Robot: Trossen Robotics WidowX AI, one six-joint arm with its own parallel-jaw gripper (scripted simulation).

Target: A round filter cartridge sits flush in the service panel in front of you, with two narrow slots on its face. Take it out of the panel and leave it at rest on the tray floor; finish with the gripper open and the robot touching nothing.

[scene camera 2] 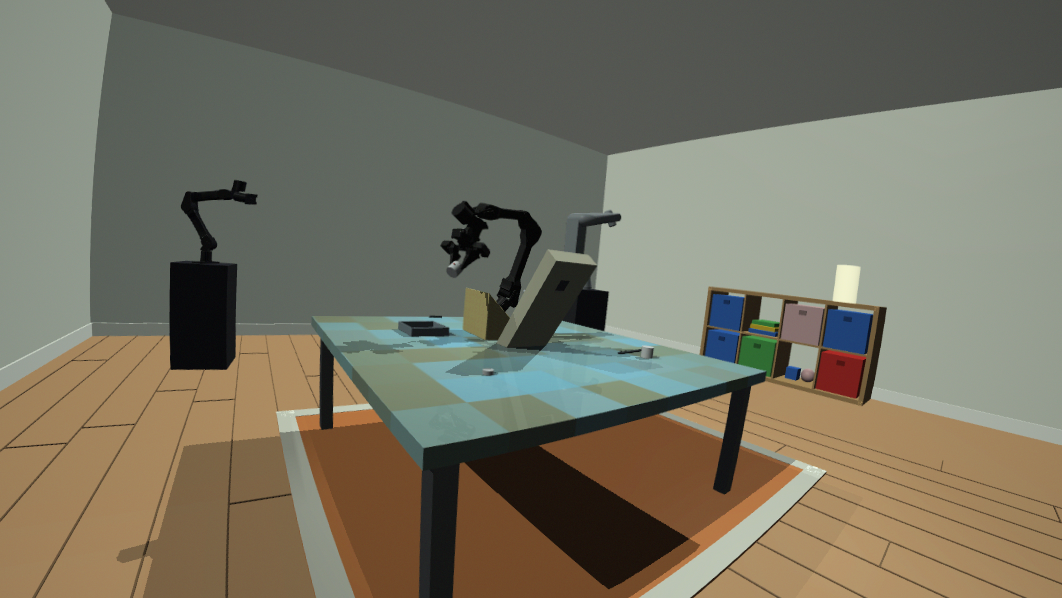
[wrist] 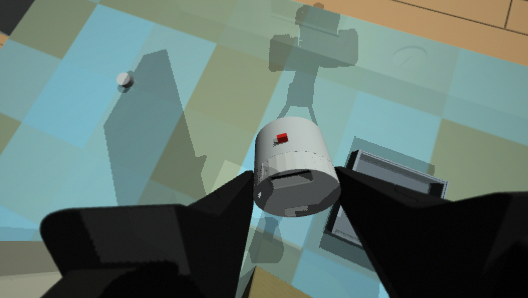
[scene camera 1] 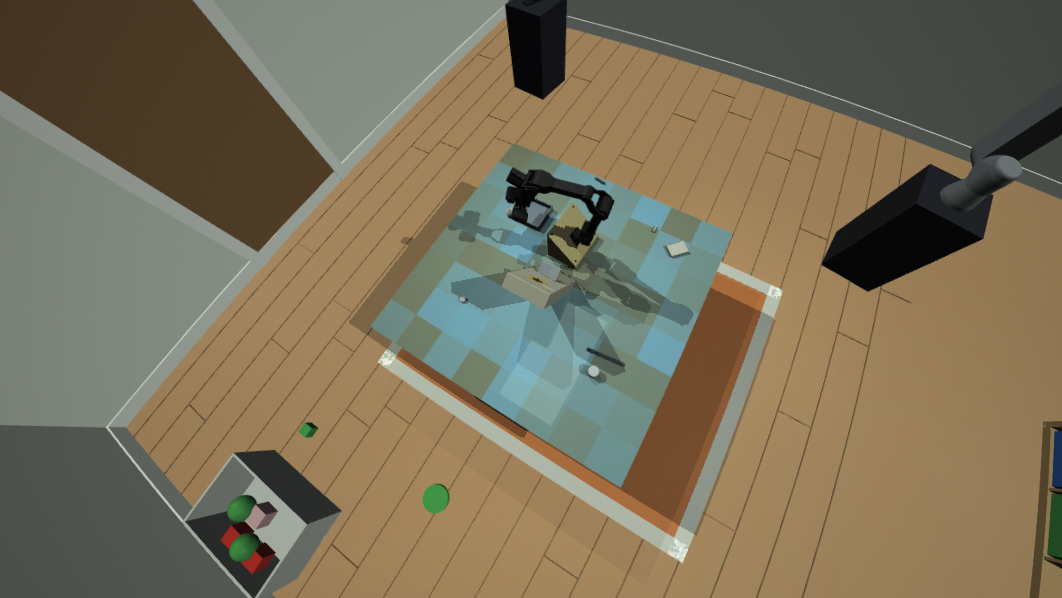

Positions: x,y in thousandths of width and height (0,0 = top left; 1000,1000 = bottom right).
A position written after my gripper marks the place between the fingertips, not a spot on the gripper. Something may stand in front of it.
I see my gripper (scene camera 2: 429,449), a round grey filter cartridge (wrist: 558,592) and a service panel (scene camera 2: 528,464).
My gripper is seen too in the wrist view (wrist: 556,592). The service panel shows as well in scene camera 1 (scene camera 1: 503,481).
